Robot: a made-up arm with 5 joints.
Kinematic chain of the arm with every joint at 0, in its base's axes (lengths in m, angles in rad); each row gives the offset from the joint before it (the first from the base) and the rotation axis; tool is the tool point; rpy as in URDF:
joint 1: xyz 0 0 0.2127 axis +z
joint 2: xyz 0 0 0 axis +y
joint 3: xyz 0.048 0 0.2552 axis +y
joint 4: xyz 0.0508 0 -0.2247 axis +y
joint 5: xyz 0.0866 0 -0.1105 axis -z
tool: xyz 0 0 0 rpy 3.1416 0 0
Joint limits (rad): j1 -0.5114..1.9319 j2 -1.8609..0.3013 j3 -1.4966..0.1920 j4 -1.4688..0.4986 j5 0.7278..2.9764
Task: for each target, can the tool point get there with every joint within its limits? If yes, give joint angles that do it. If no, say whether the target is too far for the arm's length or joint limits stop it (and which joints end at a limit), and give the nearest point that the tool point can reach.
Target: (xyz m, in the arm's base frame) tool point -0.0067 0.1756 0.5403
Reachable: yes | joints 1.6092 -0.6600 -0.5682 -0.7631 2.6193
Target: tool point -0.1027 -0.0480 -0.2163
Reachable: no: joint limits stop it (at a limit: joint 1, joint 2) | nearest point -0.0175 0.0465 0.0784 | short by 0.321 m
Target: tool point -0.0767 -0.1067 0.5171
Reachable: yes | joints 0.9475 -1.4606 -0.4111 -1.2345 2.1086
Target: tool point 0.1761 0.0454 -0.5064
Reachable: no: too far | nearest point 0.1405 0.0362 0.0721 | short by 0.580 m
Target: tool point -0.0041 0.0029 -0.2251
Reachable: no: joint limits stop it (at a limit: joint 1, joint 2) | nearest point -0.0203 0.0536 0.0770 | short by 0.307 m
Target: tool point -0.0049 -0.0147 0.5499
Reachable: yes | joints 1.2487 -1.5383 -0.5862 0.1991 2.5324
